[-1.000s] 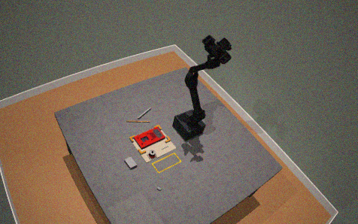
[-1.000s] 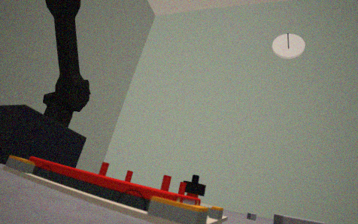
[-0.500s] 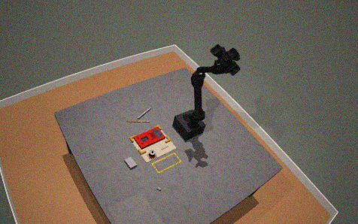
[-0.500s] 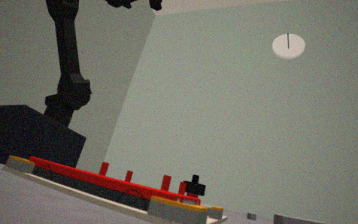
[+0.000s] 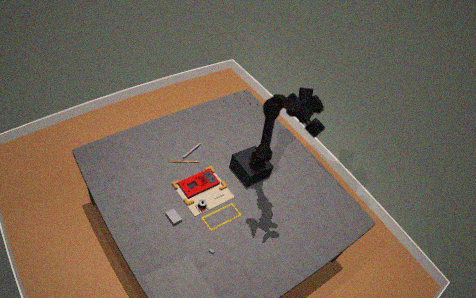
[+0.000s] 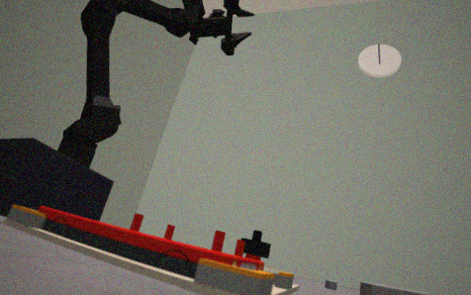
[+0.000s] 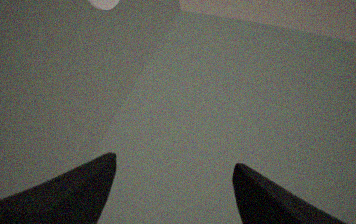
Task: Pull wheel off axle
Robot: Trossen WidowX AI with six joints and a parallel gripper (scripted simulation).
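Now: the dark wheel 70 cm below my gripper tip, 23 cm to the right of it and 20 cm ahead of it. The rest, counted from my gripper tip: pencil 73 cm below, 53 cm to the right, 11 cm ahead; grey cube 73 cm below, 30 cm ahead, 1 cm to the left; dark axle 70 cm below, 23 cm to the right, 20 cm ahead.
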